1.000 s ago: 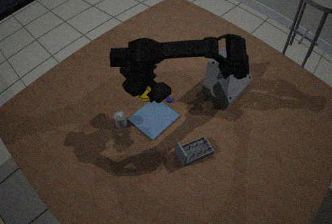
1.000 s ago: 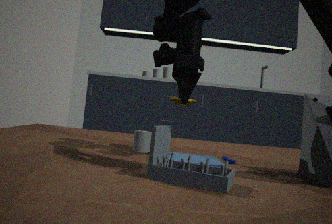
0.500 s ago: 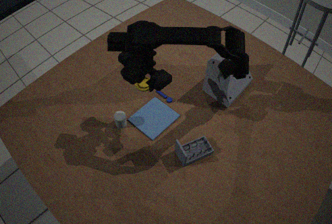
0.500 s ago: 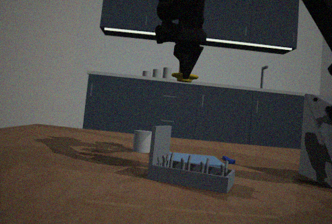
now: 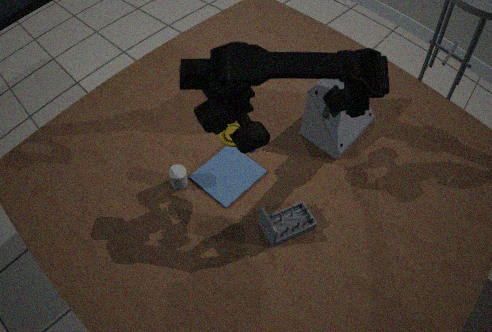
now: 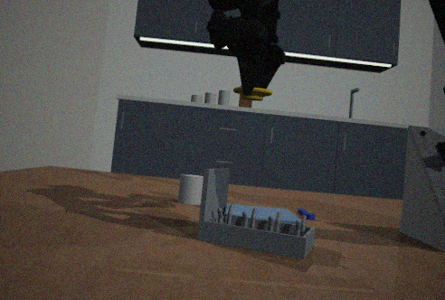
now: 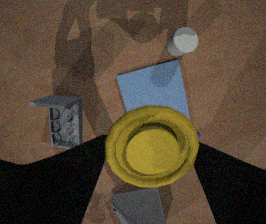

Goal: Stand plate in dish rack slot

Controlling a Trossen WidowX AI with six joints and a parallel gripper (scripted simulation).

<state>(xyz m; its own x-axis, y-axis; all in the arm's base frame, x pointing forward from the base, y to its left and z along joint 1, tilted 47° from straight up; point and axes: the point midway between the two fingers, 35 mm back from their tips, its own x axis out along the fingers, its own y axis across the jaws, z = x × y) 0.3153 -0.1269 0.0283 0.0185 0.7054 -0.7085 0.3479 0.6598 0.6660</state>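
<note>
Right now my gripper tip is 10 mm past the grey dish rack, 170 mm to the right of it and 170 mm above it. The rest, counted from my gripper tip: yellow plate (10 mm above); blue mat (20 mm behind, 30 mm to the right, 190 mm below); white cup (90 mm ahead, 100 mm to the right, 170 mm below).
</note>
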